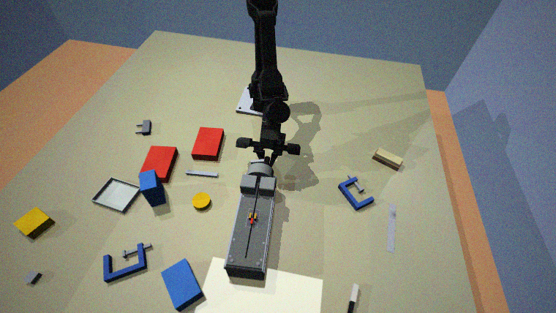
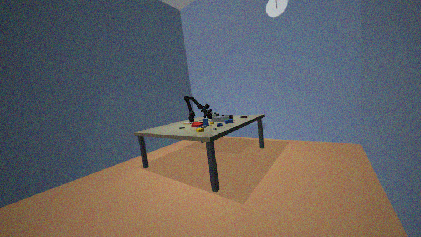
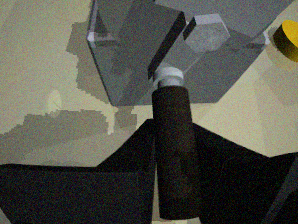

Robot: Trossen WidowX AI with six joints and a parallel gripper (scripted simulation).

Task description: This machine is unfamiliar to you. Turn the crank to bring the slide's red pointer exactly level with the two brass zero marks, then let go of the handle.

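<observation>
Right now my gripper tip is 2 cm past the dark crank handle and 3 cm below it. From my gripper tip the other things lie so: tan block: 20 cm behind, 35 cm to the left, 2 cm below; red pointer: 18 cm ahead, 3 cm to the left, 5 cm above; grey strip: 3 cm ahead, 38 cm to the left, 3 cm below.
</observation>
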